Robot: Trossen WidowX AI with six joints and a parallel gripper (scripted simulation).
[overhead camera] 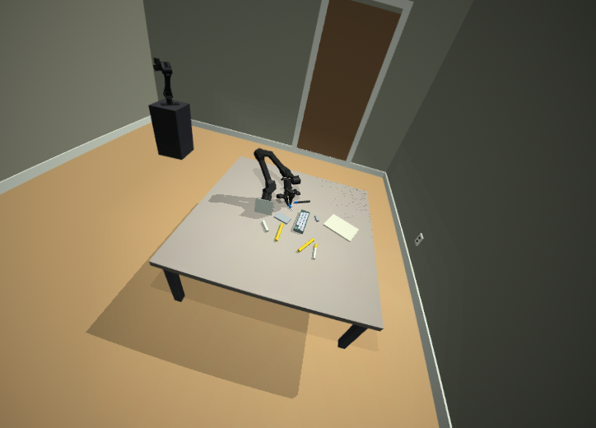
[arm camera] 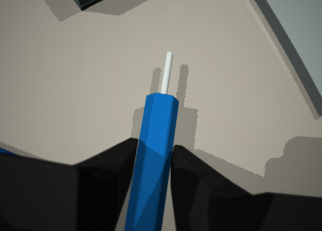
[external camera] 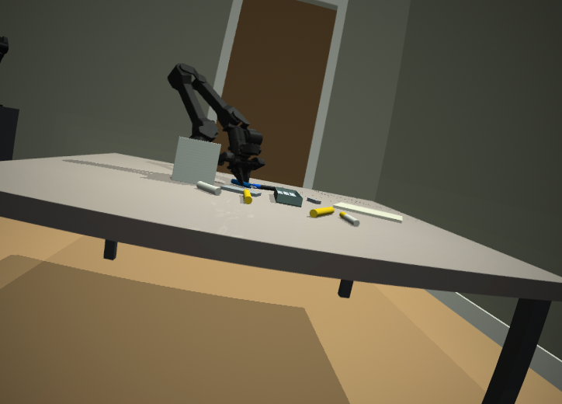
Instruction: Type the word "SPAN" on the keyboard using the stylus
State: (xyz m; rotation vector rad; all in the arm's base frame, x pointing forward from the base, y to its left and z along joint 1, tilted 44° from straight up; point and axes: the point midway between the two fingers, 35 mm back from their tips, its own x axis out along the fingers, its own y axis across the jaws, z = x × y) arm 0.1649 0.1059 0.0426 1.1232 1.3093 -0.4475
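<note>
Right now my gripper tip is 70 mm short of the blue pen and 70 mm to the right of it. Also, from my gripper tip: cream pad (420 mm ahead, 100 mm to the right, 10 mm below); flat grey slab (30 mm behind, 150 mm to the right, 10 mm below); blue stylus (10 mm ahead, 10 mm to the right).
</note>
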